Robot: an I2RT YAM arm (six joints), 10 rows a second.
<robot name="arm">
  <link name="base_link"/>
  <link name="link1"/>
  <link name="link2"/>
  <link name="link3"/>
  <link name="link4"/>
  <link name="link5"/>
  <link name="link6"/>
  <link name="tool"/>
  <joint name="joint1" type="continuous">
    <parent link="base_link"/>
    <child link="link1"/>
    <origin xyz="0 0 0.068" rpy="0 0 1.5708"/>
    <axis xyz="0 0 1"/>
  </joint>
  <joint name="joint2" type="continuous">
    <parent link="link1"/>
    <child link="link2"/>
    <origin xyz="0.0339 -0.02 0.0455" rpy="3.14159 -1.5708 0"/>
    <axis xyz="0 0 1"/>
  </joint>
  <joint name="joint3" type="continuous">
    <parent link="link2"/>
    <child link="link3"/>
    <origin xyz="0 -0.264 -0.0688" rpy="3.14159 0 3.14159"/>
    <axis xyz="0 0 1"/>
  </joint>
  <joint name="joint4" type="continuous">
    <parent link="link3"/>
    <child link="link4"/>
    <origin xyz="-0.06 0.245 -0.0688" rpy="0 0 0"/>
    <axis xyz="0 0 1"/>
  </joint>
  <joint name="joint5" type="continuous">
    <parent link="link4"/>
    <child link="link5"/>
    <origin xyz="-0.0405 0.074 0.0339" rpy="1.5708 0 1.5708"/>
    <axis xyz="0 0 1"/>
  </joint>
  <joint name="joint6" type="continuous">
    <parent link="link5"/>
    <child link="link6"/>
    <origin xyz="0.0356 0 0.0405" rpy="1.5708 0 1.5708"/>
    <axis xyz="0 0 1"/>
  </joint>
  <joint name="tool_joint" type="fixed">
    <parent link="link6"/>
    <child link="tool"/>
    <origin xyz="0 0 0" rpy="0 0 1.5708"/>
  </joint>
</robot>
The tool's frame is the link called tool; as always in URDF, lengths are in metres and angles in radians. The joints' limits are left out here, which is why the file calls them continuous.
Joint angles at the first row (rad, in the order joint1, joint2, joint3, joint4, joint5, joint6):
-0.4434 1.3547 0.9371 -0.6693 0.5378 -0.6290
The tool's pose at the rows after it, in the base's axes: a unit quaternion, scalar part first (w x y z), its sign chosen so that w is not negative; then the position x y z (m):
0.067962 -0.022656 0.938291 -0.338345 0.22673 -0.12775 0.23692
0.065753 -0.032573 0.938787 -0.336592 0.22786 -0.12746 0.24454
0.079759 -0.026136 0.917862 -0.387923 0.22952 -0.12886 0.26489
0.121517 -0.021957 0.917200 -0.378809 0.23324 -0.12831 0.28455
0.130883 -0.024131 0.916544 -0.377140 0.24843 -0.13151 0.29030
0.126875 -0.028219 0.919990 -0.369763 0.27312 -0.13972 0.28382
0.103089 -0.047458 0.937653 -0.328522 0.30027 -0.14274 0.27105
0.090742 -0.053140 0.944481 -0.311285 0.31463 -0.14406 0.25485
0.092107 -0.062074 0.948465 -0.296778 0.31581 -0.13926 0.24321
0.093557 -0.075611 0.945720 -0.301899 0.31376 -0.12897 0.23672
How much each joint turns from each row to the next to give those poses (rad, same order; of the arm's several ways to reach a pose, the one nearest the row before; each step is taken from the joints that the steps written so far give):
0.0000 -0.0048 0.0072 -0.0123 -0.0032 0.0025
0.0024 -0.0006 0.0309 -0.0337 -0.0046 -0.0169
0.0069 -0.0299 0.0328 0.0353 0.0792 -0.0345
0.0015 -0.0122 0.0588 -0.0126 -0.0558 0.0104
0.0116 0.0547 0.0620 0.0026 -0.0069 0.0062
0.0079 0.1056 0.0683 0.0167 -0.0061 0.0077
0.0201 0.1323 0.1028 -0.0749 -0.0464 0.0248
0.0110 0.0722 0.0233 0.0004 -0.0155 0.0166
0.0118 0.0073 -0.0337 0.0238 -0.0255 0.0042
0.0274 -0.0188 -0.0483 0.0328 0.0134 -0.0056

